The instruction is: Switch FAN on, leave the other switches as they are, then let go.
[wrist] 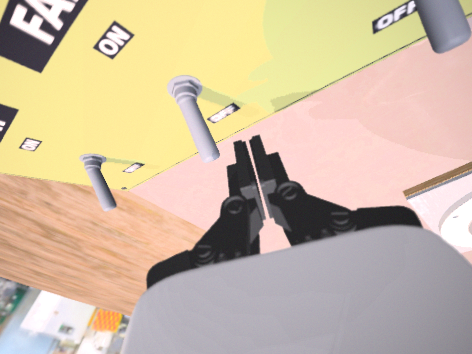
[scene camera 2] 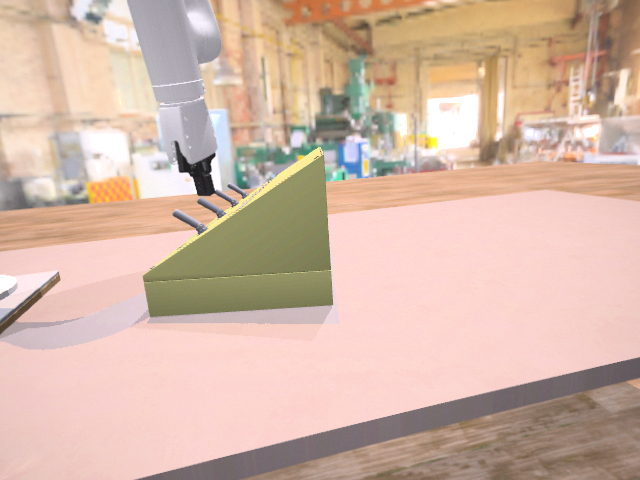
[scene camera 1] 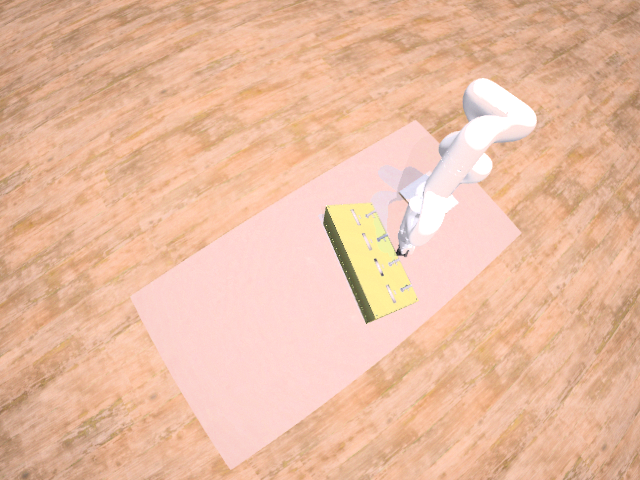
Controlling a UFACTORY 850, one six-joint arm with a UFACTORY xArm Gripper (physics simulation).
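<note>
The yellow sloped switch box (scene camera 1: 359,248) (scene camera 2: 268,248) (wrist: 150,20) has a row of grey levers. In the wrist view the FAN label (wrist: 40,30) is partly cut off at the top left. The FAN lever (wrist: 199,125) (scene camera 1: 393,262) (scene camera 2: 226,197) leans toward its OFF label (wrist: 223,113), away from its ON label (wrist: 114,40). My gripper (wrist: 251,156) (scene camera 1: 402,253) (scene camera 2: 205,194) is shut and empty. Its tips are beside the FAN lever's free end, apart from it in the wrist view, near the box's lower edge.
A neighbouring lever (wrist: 100,185) (scene camera 1: 406,287) also leans toward OFF. Another lever (wrist: 442,27) (scene camera 1: 382,237) is on the other side of the FAN lever, and a further lever (scene camera 1: 370,213) is nearest the arm's base. The box stands on a pink table top (scene camera 1: 258,335) (scene camera 2: 465,289).
</note>
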